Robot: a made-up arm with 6 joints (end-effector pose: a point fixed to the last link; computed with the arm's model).
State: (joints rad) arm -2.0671 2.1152 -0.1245 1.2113 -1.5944 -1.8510
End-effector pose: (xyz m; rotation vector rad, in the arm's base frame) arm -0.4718 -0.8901 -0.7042 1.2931 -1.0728 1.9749
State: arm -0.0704 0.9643 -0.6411 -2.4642 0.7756 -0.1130
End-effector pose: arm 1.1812 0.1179 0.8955 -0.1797 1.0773 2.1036
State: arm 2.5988 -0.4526 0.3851 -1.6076 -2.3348 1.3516
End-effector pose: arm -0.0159 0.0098 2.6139 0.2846 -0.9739 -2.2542
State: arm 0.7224 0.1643 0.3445 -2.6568 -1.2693 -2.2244
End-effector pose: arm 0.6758 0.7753 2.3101 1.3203 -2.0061 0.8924
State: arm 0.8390 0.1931 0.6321 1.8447 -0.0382 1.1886
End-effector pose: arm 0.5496 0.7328 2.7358 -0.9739 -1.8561 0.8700
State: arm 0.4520 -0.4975 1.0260 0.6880 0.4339 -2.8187
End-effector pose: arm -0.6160 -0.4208 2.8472 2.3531 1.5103 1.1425
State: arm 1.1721 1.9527 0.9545 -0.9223 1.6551 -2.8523
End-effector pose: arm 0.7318 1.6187 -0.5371 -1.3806 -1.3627 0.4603
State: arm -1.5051 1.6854 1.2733 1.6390 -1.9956 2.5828
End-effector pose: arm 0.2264 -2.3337 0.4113 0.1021 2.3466 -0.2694
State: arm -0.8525 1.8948 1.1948 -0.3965 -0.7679 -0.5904
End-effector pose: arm 1.2081 -1.6077 -0.2362 -1.1942 -0.2396 2.7147
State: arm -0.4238 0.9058 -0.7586 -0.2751 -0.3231 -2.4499
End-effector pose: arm 0.9738 -0.5629 0.9980 -0.0457 0.3976 1.5971
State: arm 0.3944 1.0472 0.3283 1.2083 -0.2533 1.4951
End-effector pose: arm 1.8842 0.7651 1.1830 -0.9098 -0.3187 1.0873
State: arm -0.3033 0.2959 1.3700 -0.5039 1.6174 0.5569
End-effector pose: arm 0.8751 -0.4062 2.8500 -1.0136 2.2329 -0.5535
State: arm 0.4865 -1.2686 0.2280 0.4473 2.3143 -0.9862
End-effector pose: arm -1.2022 -0.8030 2.0286 -0.5467 0.5867 -2.6102
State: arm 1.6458 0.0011 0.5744 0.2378 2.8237 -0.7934
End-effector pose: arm 0.1164 0.6880 2.7876 -0.9947 -0.1863 -1.1695
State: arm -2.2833 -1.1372 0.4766 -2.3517 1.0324 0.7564
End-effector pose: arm 0.9824 0.8594 2.1432 -0.9773 2.4695 -0.6791
